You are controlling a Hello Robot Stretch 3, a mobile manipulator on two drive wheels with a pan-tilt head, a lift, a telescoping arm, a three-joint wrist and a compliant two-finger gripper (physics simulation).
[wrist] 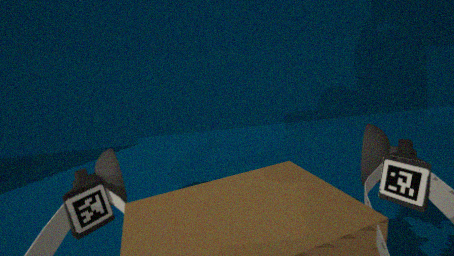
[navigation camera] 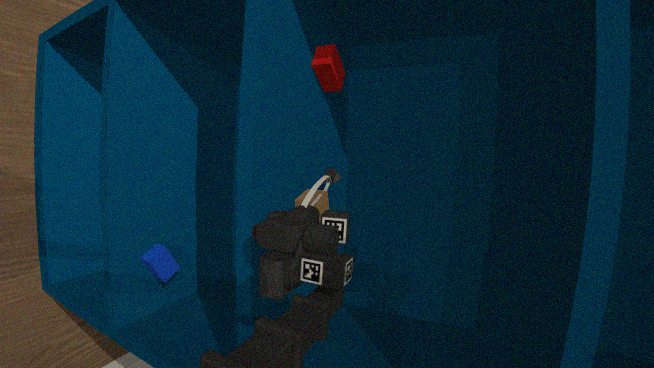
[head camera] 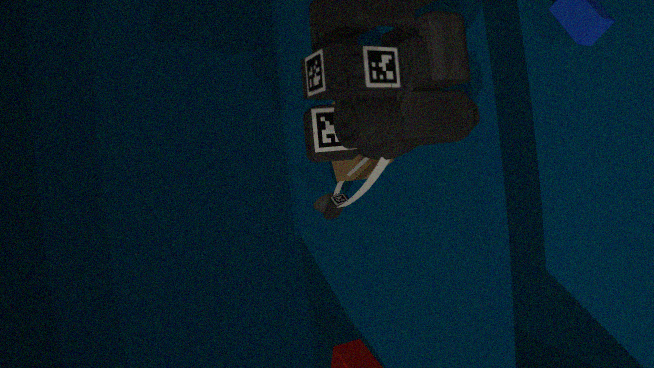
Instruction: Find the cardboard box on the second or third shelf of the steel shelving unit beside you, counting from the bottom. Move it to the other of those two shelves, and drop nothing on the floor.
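Places are measured from the robot's base along level axes (x ahead, y left, z up), in millimetres.
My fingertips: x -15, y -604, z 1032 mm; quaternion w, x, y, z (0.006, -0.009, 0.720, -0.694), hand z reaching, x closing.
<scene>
For each thing: its middle in the pictures, then the offset to it from my fingertips. Level surfaces: height alone.
- tan cardboard box, middle of its body: (head camera: pixel 355 138) (navigation camera: pixel 313 213) dx +0, dy +76, dz -17 mm
- red block, middle of its body: (navigation camera: pixel 329 69) dx +340, dy +36, dz -19 mm
- blue block, middle of its body: (head camera: pixel 581 14) (navigation camera: pixel 160 263) dx -195, dy +119, dz -476 mm
- Wooden floor, height of its surface: dz -1032 mm
The tan cardboard box (head camera: pixel 341 171) (navigation camera: pixel 325 202) (wrist: pixel 250 205) is between the two fingers of my gripper (head camera: pixel 328 206) (navigation camera: pixel 332 176) (wrist: pixel 238 157). The finger strips lie along both its sides in the wrist view, and the rubber tips stand wide, past its far edge. My gripper is shut on the box. The dark wrist hides much of the box in the head and navigation views. The box is inside the blue shelving unit (head camera: pixel 522 150) (navigation camera: pixel 611 150), over one of its boards. I cannot tell whether it touches that board.
A red block (head camera: pixel 355 352) (navigation camera: pixel 330 70) sits further along the board level with my gripper. A blue block (head camera: pixel 582 22) (navigation camera: pixel 160 262) sits on a lower board. Wooden floor (navigation camera: pixel 17 150) shows beyond the unit's bottom. The shelf's back panel and an upper board edge are close to the wrist.
</scene>
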